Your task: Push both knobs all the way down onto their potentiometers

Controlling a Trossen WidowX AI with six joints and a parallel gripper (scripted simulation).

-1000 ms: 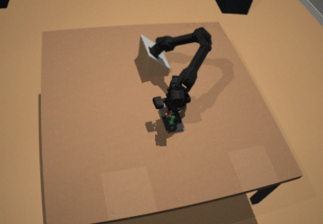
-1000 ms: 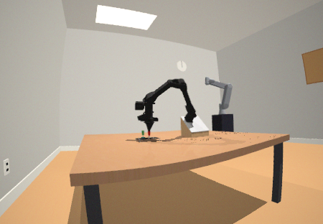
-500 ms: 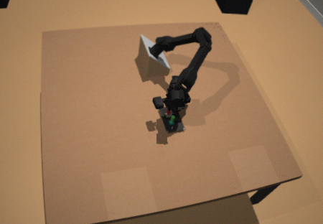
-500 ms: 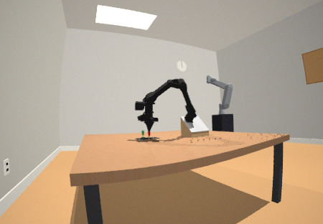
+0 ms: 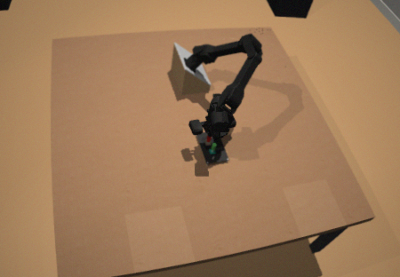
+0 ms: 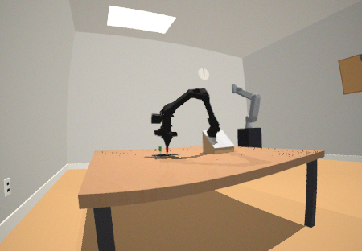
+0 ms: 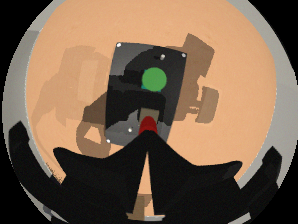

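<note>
Right now my gripper tip is 50 mm short of the green knob, 10 mm to the right of it and 10 mm above it. The rest, counted from my gripper tip: red knob 20 mm below.
</note>
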